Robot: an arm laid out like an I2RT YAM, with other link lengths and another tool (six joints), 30 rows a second.
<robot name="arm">
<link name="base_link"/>
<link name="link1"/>
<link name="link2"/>
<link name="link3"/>
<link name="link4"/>
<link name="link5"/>
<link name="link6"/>
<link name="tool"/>
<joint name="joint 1" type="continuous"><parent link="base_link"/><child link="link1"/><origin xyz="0 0 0.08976"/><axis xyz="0 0 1"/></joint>
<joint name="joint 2" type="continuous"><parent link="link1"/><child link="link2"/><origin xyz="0.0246 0.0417 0.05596"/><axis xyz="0 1 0"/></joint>
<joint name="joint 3" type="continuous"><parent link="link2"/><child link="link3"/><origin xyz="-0.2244 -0.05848 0"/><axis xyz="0 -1 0"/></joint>
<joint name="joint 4" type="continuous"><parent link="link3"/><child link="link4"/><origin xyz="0.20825 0.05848 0.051"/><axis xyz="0 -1 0"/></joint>
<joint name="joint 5" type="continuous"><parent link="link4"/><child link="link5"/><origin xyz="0.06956 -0.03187 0.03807"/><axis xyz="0 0 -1"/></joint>
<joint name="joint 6" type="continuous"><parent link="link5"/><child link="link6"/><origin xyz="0.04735 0 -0.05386"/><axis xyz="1 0 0"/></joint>
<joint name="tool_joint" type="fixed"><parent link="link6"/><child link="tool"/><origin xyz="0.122 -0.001 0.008" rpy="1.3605 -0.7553 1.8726"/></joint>
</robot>
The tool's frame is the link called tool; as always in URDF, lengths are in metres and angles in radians. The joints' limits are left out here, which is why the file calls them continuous.
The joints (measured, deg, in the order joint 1, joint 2, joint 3, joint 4, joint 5, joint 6), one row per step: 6.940 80.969 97.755 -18.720 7.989 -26.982; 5.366 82.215 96.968 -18.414 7.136 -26.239; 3.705 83.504 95.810 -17.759 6.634 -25.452; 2.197 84.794 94.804 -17.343 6.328 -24.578; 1.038 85.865 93.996 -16.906 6.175 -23.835; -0.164 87.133 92.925 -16.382 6.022 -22.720; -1.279 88.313 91.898 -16.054 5.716 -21.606; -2.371 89.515 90.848 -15.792 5.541 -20.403; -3.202 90.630 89.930 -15.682 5.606 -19.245; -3.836 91.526 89.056 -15.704 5.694 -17.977; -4.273 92.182 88.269 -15.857 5.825 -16.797; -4.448 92.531 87.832 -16.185 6.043 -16.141; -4.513 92.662 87.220 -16.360 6.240 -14.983; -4.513 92.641 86.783 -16.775 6.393 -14.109
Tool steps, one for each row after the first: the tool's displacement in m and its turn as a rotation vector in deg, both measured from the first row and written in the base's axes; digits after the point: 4 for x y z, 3 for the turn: 0.0089 -0.0081 -0.0130 0.598 1.703 -0.758; 0.0180 -0.0183 -0.0279 1.287 3.458 -1.979; 0.0260 -0.0285 -0.0429 2.099 5.283 -3.276; 0.0320 -0.0369 -0.0549 2.824 6.665 -4.379; 0.0385 -0.0458 -0.0702 3.936 8.382 -5.594; 0.0438 -0.0539 -0.0854 5.095 10.154 -6.606; 0.0483 -0.0624 -0.1013 6.359 12.006 -7.776; 0.0517 -0.0696 -0.1163 7.545 13.775 -8.950; 0.0537 -0.0753 -0.1298 8.829 15.396 -9.994; 0.0546 -0.0795 -0.1414 10.000 16.825 -10.887; 0.0544 -0.0816 -0.1486 10.608 17.833 -11.491; 0.0537 -0.0828 -0.1548 11.693 18.595 -12.059; 0.0523 -0.0833 -0.1595 12.496 19.307 -12.469
